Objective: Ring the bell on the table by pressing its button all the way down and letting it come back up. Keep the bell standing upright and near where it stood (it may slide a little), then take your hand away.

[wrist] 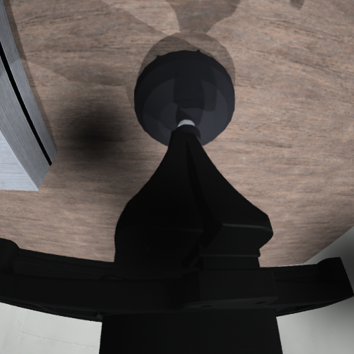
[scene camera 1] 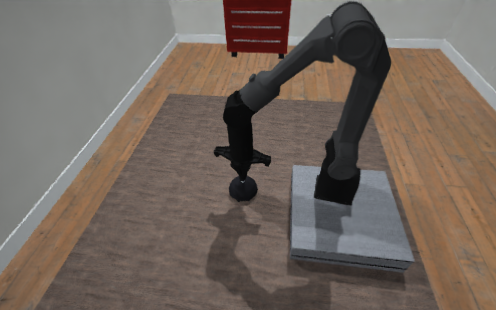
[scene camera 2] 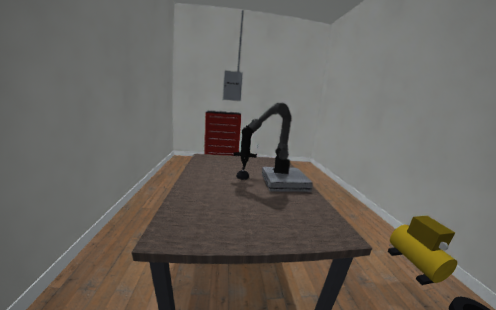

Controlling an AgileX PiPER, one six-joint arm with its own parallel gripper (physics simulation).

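Observation:
The dark domed bell (scene camera 1: 243, 191) (scene camera 2: 242, 176) (wrist: 155, 102) stands upright on the brown table (scene camera 1: 165, 200) (scene camera 2: 240, 230) (wrist: 290, 150). My gripper (scene camera 1: 243, 175) (scene camera 2: 244, 167) (wrist: 180, 144) points down with its two fingers together, shut and holding nothing. Its fingertips are right over the bell's button and look to be at or very near its top. In the wrist view the tips hide most of the button; a bit of its pale stem (wrist: 186, 122) shows just beyond them. How far down the button is cannot be told.
The arm's grey base plate (scene camera 1: 310, 225) (scene camera 2: 292, 184) (wrist: 22, 135) lies beside the bell, to its right in both scene views. A red drawer cabinet (scene camera 1: 257, 34) (scene camera 2: 222, 134) stands beyond the table. A yellow machine (scene camera 2: 422, 252) is on the floor at the right.

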